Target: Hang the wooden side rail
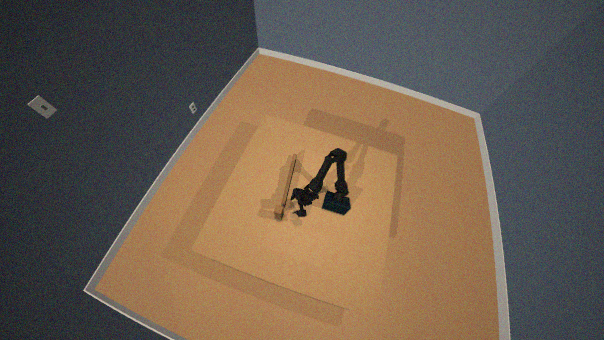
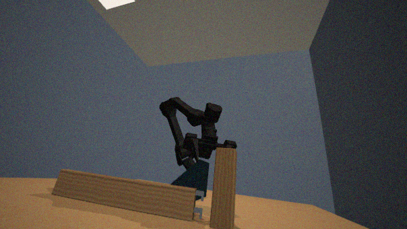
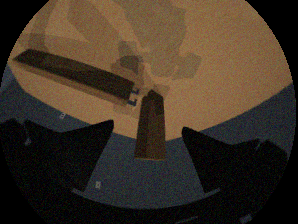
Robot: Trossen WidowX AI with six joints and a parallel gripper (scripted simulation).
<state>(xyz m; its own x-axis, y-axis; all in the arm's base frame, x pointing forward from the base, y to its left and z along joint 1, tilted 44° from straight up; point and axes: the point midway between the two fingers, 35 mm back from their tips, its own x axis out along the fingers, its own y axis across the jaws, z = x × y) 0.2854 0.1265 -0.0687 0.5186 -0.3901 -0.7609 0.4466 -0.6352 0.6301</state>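
Now: the headboard post 70 mm ahead of my gripper tip, 60 mm below it and 50 mm to the left of it.
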